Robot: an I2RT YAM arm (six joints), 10 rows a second.
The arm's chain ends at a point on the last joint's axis. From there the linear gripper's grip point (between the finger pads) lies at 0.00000 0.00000 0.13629 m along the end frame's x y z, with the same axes.
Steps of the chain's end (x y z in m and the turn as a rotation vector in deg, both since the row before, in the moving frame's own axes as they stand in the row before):
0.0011, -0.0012, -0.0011, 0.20, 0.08, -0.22
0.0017, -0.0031, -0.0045, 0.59, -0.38, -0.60
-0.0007, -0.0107, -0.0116, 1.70, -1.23, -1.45
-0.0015, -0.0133, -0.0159, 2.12, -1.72, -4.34
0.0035, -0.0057, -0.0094, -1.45, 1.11, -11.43
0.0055, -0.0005, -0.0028, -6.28, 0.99, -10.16
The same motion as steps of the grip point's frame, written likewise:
0.0013, -0.0017, -0.0011, 0.20, 0.08, -0.22
0.0008, -0.0045, -0.0045, 0.59, -0.38, -0.60
-0.0037, -0.0147, -0.0117, 1.70, -1.23, -1.45
-0.0058, -0.0182, -0.0161, 2.12, -1.72, -4.34
0.0065, -0.0025, -0.0095, -1.45, 1.11, -11.43
0.0092, 0.0141, -0.0036, -6.28, 0.99, -10.16

